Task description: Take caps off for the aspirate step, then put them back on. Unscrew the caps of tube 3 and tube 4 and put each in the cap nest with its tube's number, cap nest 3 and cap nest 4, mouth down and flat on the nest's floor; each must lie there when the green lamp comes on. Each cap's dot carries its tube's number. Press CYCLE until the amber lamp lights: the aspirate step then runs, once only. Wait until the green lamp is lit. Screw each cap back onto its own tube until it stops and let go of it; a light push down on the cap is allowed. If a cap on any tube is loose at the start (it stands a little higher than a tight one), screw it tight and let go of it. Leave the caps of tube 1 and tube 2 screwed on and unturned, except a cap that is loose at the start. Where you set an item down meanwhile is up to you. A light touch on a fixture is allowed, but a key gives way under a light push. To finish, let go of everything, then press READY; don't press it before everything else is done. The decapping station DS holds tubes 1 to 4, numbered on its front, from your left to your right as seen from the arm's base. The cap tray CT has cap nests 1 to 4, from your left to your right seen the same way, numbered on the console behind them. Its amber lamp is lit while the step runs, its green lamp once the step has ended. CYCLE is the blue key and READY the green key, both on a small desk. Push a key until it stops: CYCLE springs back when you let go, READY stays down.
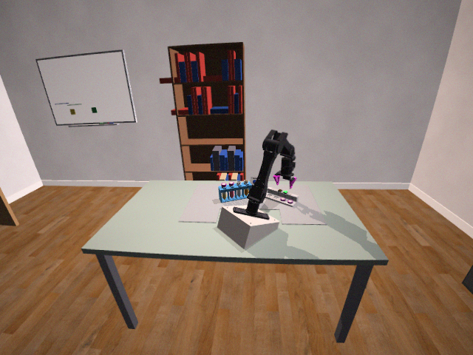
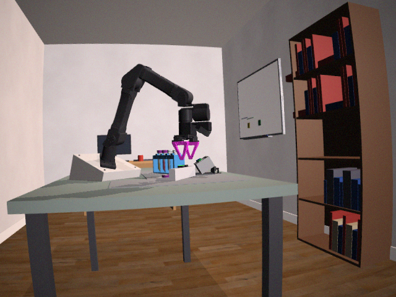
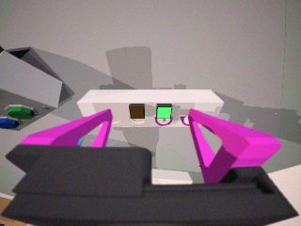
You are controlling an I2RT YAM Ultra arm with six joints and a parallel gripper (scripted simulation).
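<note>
Now: hand 90 mm past the purple cap, 20 mm to the left of it and 70 mm above it. The rest, counted from my hand: grey key desk (140 mm ahead, 160 mm to the left, 30 mm below); then blue cycle key (130 mm ahead, 180 mm to the left, 20 mm below); then green ready key (120 mm ahead, 140 mm to the left, 20 mm below).
</note>
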